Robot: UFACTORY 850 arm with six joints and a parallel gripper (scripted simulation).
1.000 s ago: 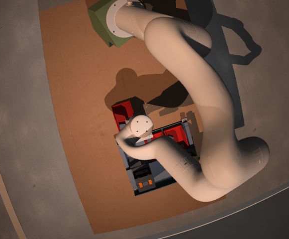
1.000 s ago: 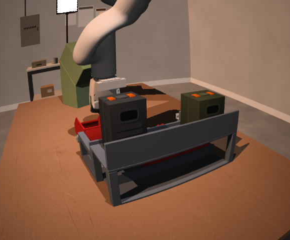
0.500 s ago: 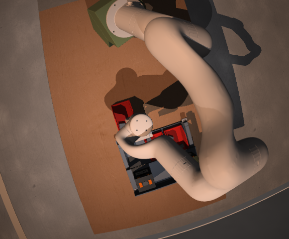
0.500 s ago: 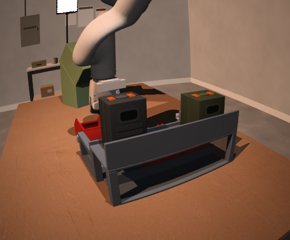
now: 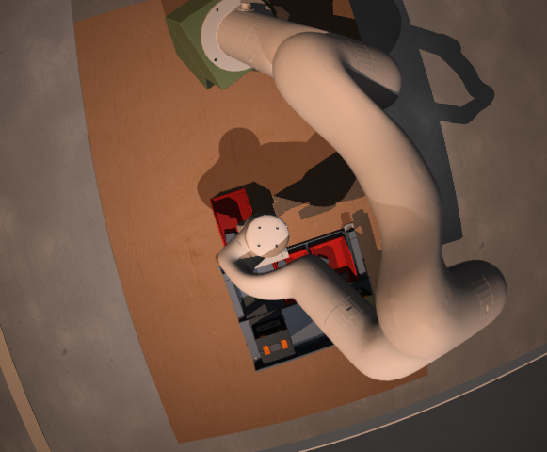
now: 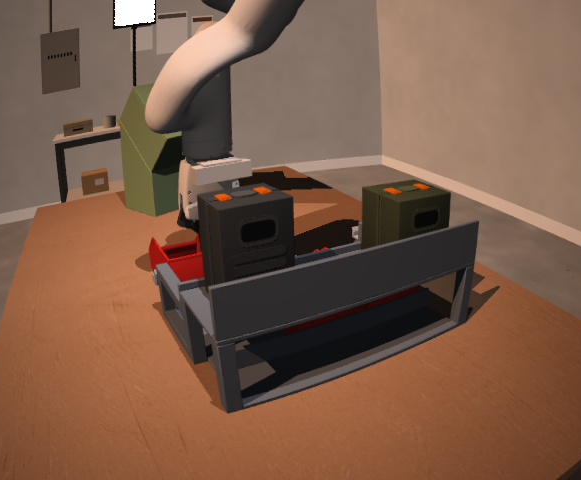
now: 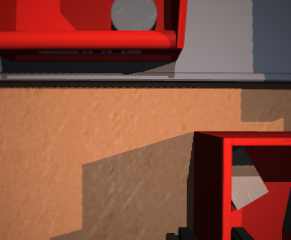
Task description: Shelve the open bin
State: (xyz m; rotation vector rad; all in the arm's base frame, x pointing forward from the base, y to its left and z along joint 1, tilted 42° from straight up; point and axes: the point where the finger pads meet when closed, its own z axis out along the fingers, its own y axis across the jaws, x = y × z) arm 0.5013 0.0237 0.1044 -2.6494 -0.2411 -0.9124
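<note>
Now: the red bin 5 cm to the right of my hand, 3 cm below it and 1 cm behind it. The rest, counted from my hand: grey part (19 cm to the left, 10 cm ahead, 4 cm below); grey shelf (18 cm ahead, 13 cm to the left); dark part (7 cm to the right, 5 cm below, 3 cm ahead).
</note>
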